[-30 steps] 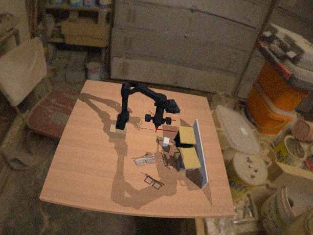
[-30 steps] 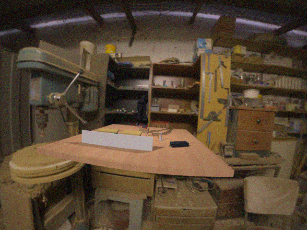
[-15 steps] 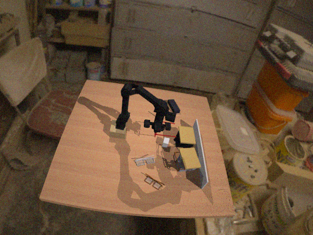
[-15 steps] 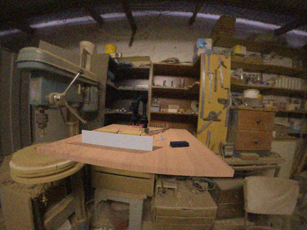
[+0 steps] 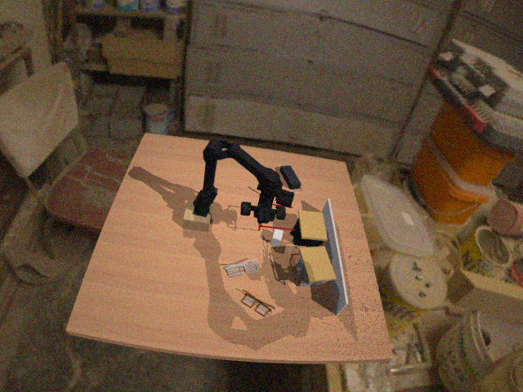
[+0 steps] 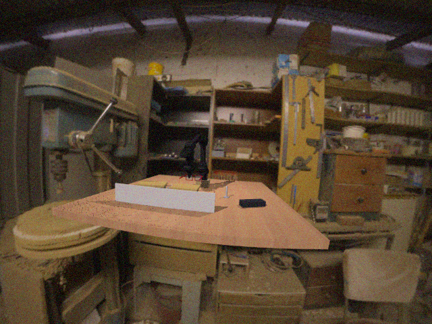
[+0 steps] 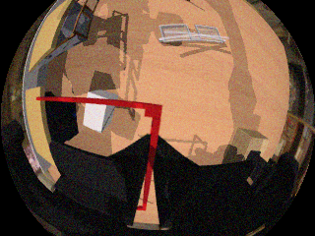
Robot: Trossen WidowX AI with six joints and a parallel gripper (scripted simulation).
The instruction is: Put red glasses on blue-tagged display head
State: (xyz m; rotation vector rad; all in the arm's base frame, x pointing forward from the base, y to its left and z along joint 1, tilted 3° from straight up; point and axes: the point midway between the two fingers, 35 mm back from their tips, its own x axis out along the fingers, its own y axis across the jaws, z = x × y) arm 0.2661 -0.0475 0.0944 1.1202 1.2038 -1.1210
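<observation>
The white block lies 100 mm ahead of my gripper tip, 20 mm to the left of it and 90 mm below it. The rest, counted from my gripper tip: dark case 150 mm ahead, 480 mm to the left, 100 mm below; blue-grey stand 10 mm ahead, 300 mm to the left, 90 mm below; upright board 360 mm ahead, 30 mm to the right, 60 mm below.
</observation>
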